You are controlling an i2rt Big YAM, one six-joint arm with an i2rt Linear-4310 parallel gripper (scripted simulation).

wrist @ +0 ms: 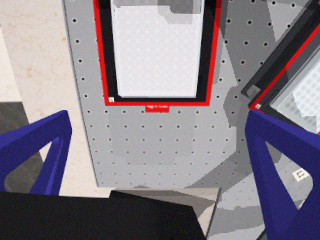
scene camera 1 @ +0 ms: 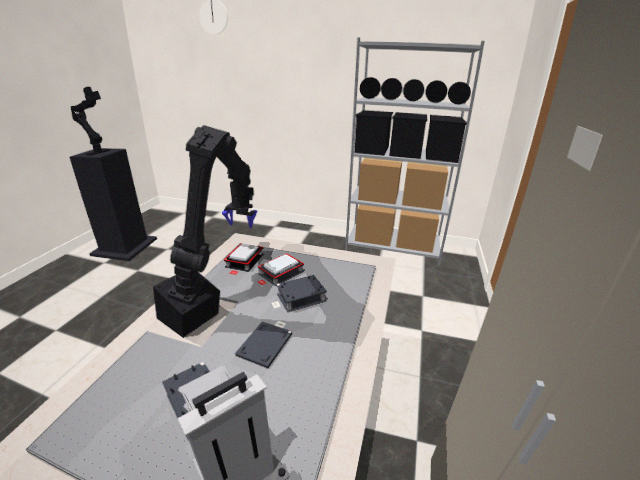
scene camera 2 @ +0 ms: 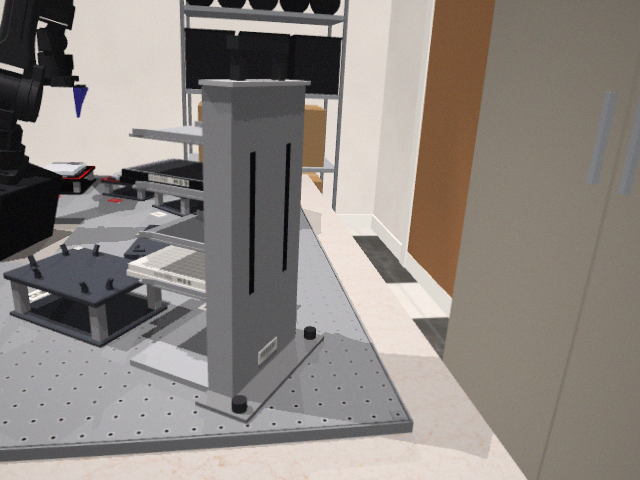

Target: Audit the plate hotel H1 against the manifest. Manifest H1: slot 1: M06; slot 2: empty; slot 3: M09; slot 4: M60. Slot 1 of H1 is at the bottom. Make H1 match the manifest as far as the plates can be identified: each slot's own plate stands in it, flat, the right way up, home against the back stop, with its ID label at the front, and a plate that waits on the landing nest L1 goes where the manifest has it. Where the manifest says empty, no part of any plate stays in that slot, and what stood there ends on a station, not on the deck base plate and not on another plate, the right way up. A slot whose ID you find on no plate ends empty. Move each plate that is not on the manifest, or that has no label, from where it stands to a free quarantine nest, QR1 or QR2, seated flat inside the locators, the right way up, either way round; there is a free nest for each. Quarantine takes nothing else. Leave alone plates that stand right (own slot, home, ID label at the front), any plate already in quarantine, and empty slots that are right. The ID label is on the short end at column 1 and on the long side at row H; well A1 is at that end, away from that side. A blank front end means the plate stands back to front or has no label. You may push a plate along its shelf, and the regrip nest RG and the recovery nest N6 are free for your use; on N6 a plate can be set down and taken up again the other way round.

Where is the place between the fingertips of the gripper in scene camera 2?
57, 117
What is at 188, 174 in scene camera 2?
A black plate.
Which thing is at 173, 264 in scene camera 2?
A white plate.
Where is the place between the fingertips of the gripper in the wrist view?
At 158, 119
